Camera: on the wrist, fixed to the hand. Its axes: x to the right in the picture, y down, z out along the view.
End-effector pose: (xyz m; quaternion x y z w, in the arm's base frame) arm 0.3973 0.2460 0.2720 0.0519 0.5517 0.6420 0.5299
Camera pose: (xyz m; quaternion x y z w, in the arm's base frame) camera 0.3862 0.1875 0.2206 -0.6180 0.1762 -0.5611 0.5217
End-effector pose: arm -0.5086 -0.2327 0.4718 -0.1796 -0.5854 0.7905 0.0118
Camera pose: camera -0.4863 -0.1619 0.4980 0.4423 -0.1096 -0.0176 0.8900
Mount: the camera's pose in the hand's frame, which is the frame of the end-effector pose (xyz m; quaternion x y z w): -0.0117 -0.0423 -0.0653 -0.0681 -0.1732 0.9823 0.0187
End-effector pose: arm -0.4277 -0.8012 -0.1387 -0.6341 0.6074 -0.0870 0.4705
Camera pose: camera -0.4460 -0.8309 -0.0682 0.5377 0.5587 0.6118 0.1563
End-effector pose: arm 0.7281 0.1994 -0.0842 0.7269 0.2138 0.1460 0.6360
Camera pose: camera 0.6811 0.2541 -0.1156 -0.2056 0.8302 -0.5162 0.0450
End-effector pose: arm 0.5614 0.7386 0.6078 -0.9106 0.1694 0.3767 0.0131
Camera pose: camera 0.6117 0.7721 0.6582 -0.2137 -0.8698 -0.1892 0.4025
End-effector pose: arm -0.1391 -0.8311 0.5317 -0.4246 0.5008 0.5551 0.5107
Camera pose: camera -0.0984 -0.8984 0.5290 -0.5454 -0.3002 -0.6197 0.4779
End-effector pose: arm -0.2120 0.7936 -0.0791 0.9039 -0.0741 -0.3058 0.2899
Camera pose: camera -0.1843 0.8632 -0.0551 -0.1286 -0.9187 0.1174 0.3545
